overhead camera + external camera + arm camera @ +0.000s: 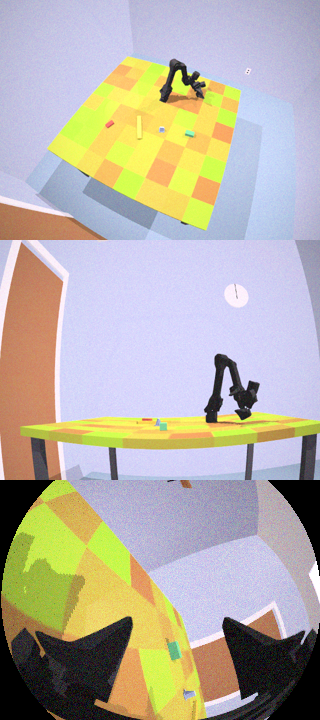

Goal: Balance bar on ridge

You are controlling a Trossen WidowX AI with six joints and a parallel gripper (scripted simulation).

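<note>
The green block is 33 cm ahead of my gripper tip and 10 cm below it. Round my gripper tip: yellow bar 42 cm ahead, 38 cm to the right, 11 cm below; red block 61 cm to the right, 50 cm ahead, 11 cm below.
</note>
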